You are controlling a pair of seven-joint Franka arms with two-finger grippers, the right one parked.
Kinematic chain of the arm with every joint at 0, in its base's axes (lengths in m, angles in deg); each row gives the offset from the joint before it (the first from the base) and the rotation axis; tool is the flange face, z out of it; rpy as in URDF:
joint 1: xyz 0 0 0.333 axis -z
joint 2: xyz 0 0 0 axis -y
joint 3: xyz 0 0 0.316 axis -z
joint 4: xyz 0.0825 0 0 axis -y
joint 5: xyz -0.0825 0 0.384 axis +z
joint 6: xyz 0 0 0 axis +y
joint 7: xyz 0.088 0 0 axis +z
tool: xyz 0 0 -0.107 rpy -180 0 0
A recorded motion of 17 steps. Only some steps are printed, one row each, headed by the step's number.
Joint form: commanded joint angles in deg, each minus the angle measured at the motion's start. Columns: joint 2, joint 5, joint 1, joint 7, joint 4, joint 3, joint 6.
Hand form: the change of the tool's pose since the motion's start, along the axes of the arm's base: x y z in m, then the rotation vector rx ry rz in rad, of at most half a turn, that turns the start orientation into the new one. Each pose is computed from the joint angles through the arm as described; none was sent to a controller.
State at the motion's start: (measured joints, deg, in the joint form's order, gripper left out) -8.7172 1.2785 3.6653 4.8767 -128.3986 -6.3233 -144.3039
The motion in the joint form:
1: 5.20 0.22 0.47 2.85 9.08 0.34 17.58
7: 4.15 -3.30 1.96 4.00 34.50 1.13 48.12
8: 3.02 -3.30 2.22 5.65 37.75 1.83 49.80
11: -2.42 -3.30 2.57 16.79 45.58 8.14 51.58
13: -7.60 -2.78 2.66 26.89 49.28 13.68 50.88
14: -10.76 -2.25 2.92 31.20 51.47 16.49 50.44
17: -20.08 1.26 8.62 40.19 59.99 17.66 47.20
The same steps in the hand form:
1: 0.0125 -0.0065 0.0909 -0.0096 0.0563 0.0403
7: 0.0316 -0.0346 0.2433 -0.0646 0.1645 0.0388
8: 0.0370 -0.0449 0.2563 -0.0643 0.1572 0.0495
11: 0.0587 -0.1131 0.2612 -0.0795 0.1519 0.1264
13: 0.0742 -0.1686 0.2373 -0.0961 0.1726 0.2080
14: 0.0816 -0.1981 0.2218 -0.1044 0.1863 0.2331
17: 0.1063 -0.2722 0.1885 -0.1001 0.1393 0.2783

